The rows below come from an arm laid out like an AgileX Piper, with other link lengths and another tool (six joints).
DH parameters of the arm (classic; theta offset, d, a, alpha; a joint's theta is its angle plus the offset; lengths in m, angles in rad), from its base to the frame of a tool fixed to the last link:
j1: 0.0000 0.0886 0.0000 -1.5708
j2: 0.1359 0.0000 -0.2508 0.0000
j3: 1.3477 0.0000 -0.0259 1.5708
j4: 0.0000 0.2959 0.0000 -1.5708
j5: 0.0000 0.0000 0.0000 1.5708
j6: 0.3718 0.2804 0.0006 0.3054
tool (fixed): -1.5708 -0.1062 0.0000 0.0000
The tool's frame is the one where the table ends.
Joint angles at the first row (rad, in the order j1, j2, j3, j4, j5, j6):
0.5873 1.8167 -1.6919 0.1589 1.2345 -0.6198
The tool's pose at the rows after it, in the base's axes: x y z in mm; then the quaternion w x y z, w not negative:
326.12 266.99 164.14 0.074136 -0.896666 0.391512 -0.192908
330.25 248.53 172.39 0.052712 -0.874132 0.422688 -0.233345
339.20 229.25 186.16 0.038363 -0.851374 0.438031 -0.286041
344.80 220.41 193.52 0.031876 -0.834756 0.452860 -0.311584
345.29 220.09 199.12 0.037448 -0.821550 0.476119 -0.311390
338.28 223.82 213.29 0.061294 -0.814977 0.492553 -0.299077
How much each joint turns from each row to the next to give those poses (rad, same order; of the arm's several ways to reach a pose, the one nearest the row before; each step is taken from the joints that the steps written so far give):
0.0000 -0.0579 0.0751 -0.0972 0.0000 0.0311
-0.0001 -0.0534 0.0330 -0.1068 0.0000 0.0967
-0.0019 -0.0427 0.0079 -0.1188 0.0000 0.0618
0.0000 -0.0165 0.0000 -0.0617 0.0000 0.0487
0.0000 -0.0123 0.0000 -0.0038 0.0000 0.0518
0.0000 -0.0359 0.0015 0.0405 0.0000 0.0214

